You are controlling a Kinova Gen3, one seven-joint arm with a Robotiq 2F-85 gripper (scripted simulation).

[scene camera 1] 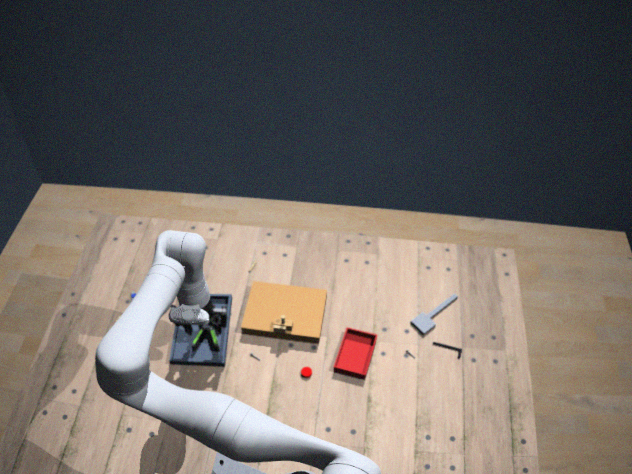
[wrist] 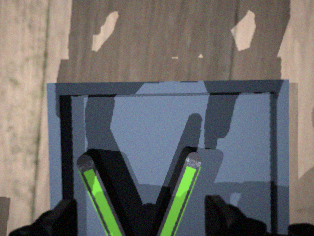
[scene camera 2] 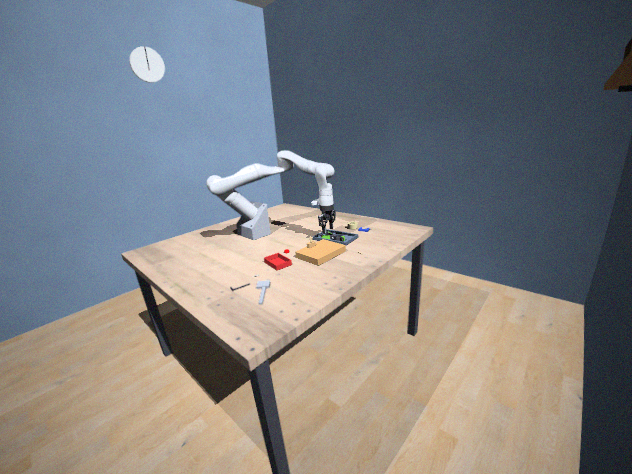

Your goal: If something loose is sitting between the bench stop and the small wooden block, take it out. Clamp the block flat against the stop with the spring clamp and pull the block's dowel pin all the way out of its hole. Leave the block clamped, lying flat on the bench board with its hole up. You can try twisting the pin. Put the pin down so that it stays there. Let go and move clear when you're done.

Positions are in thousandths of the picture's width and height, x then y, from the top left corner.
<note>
In view: my gripper (wrist: 451,917), a red tray (scene camera 1: 562,746) and a bench board (scene camera 1: 483,647).
The bench board shows as well in scene camera 2 (scene camera 2: 513,528). The wrist view does not show the red tray: it is out of frame. The wrist view misses the bench board: it is out of frame.
</note>
